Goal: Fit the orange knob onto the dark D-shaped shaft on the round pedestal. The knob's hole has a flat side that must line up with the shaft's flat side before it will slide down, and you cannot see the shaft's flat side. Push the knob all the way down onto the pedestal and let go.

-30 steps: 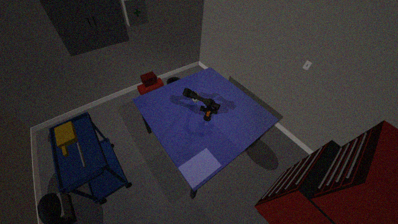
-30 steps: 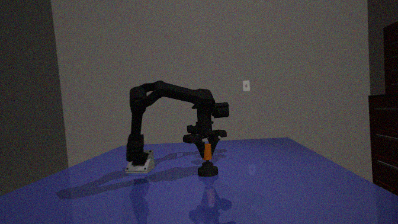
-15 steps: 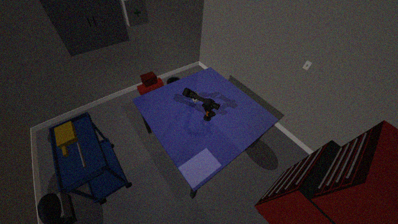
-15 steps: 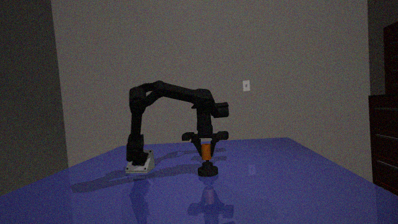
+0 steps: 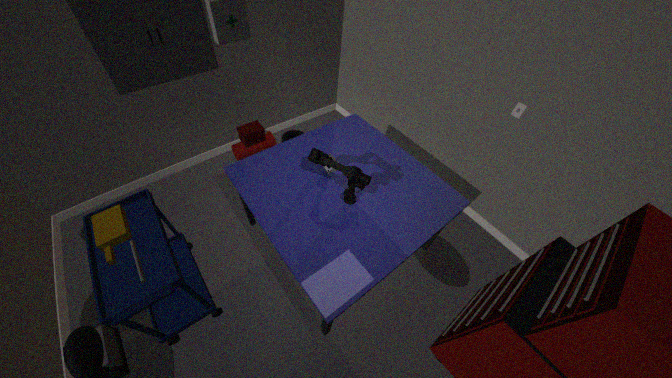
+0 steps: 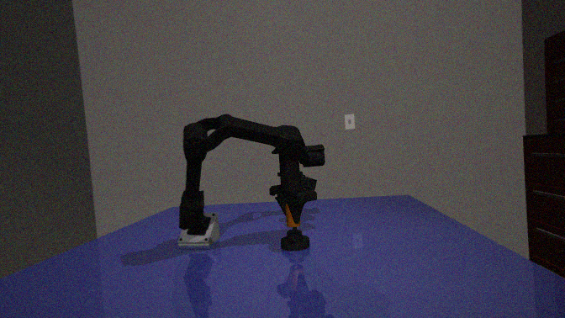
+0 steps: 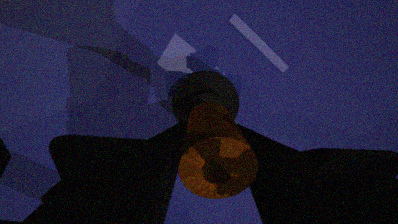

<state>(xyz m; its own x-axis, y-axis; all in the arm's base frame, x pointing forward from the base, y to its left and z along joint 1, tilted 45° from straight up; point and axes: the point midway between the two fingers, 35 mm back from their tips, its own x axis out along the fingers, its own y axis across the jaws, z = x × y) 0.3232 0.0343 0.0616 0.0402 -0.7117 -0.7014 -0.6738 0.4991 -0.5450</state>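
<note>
The orange knob is 20 mm above my gripper tip. Also, from my gripper tip: dark round pedestal: 40 mm below.
</note>
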